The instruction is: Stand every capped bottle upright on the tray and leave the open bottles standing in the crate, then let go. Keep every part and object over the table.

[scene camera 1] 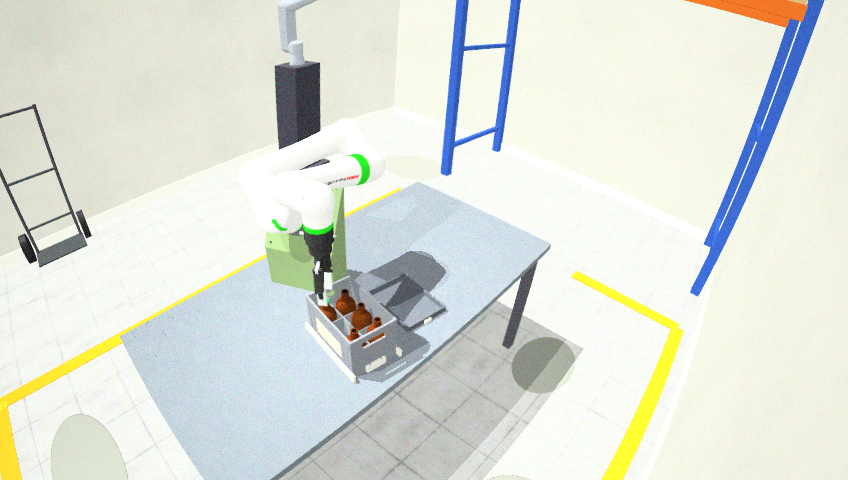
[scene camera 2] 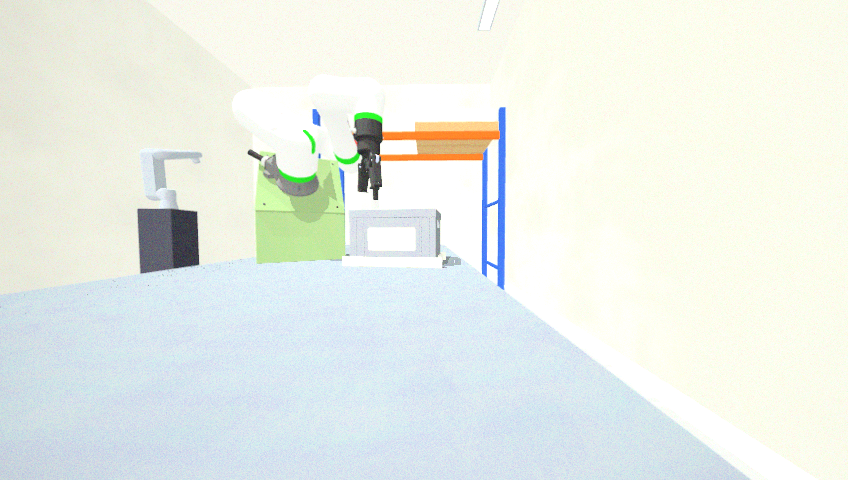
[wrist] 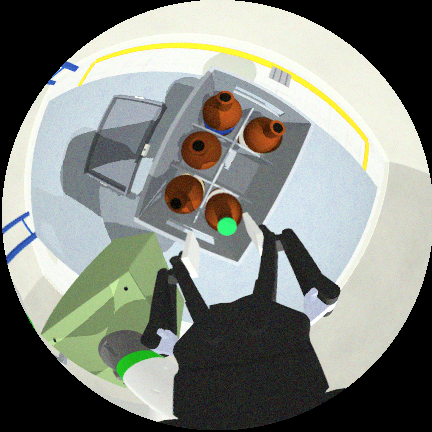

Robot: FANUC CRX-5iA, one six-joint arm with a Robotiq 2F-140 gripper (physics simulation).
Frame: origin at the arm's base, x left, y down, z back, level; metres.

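Seen in the pictures: gripper, fingertip midpoint: (scene camera 1: 325,296) (wrist: 219,230); arm's base, origin of the base link: (scene camera 1: 298,216) (scene camera 2: 298,182) (wrist: 125,351).
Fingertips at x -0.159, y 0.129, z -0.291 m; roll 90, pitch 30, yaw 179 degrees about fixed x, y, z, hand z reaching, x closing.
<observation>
Offsets run from my fingertips to a thing's top centre. "*": to the spot under its first point. Level surfaces: height alone.
The grey crate @[dx +0.011, dy -0.003, dz -0.099 m] (scene camera 1: 370,352) (scene camera 2: 425,234) (wrist: 291,159) holds several brown bottles in its compartments. One bottle @[dx -0.010, dy +0.010, dz -0.005 m] (scene camera 1: 327,313) (wrist: 222,207) has a green cap @[dx -0.010, dy +0.010, dz -0.005 m] (wrist: 227,226) and stands in a corner compartment nearest the arm. Four open bottles show dark mouths: one @[dx +0.054, dy +0.010, dz -0.114 m] (wrist: 201,151), one @[dx +0.071, dy +0.010, dz -0.026 m] (wrist: 184,192), one @[dx +0.034, dy +0.010, dz -0.199 m] (wrist: 222,114) and one @[dx -0.053, dy +0.010, dz -0.173 m] (wrist: 262,136). One compartment @[* dx -0.054, dy +0.165, dz -0.090 m] (wrist: 245,172) is empty. My gripper (scene camera 1: 323,299) (scene camera 2: 368,195) (wrist: 219,230) is partly open, its fingers either side of the green cap, with gaps to it. The grey tray @[* dx +0.314, dy +0.167, dz -0.186 m] (scene camera 1: 419,306) (wrist: 127,120) lies beside the crate, with no bottle on it.
The crate walls and dividers @[dx +0.011, dy +0.079, dz -0.099 m] (wrist: 216,172) rise around the bottles. The green robot pedestal (scene camera 1: 297,270) (scene camera 2: 300,234) (wrist: 107,280) stands close to the crate. The table @[dy +0.173 m] (scene camera 1: 226,368) (scene camera 2: 297,356) carries the crate and tray, both near its long edge. Blue rack posts (scene camera 1: 455,89) stand beyond it.
</observation>
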